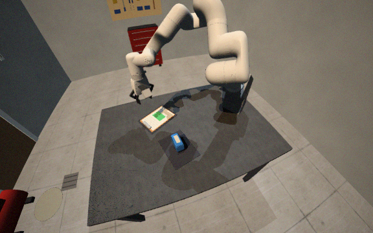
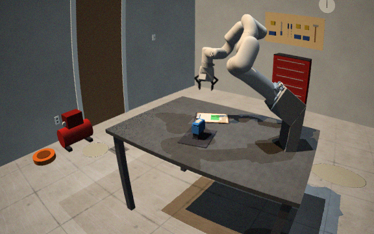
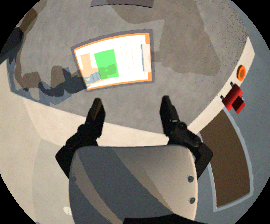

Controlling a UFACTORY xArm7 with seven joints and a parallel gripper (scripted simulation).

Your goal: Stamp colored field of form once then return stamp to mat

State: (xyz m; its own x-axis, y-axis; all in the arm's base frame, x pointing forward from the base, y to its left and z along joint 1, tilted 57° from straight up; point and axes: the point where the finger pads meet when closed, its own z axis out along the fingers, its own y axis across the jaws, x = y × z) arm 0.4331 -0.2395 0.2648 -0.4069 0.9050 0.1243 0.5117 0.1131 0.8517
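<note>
The blue stamp is 180 mm behind my hand, 250 mm to the left of it and 160 mm below it. Round my hand: mat (180 mm behind, 250 mm to the left, 210 mm below); then form (30 mm behind, 20 mm to the right, 210 mm below).
</note>
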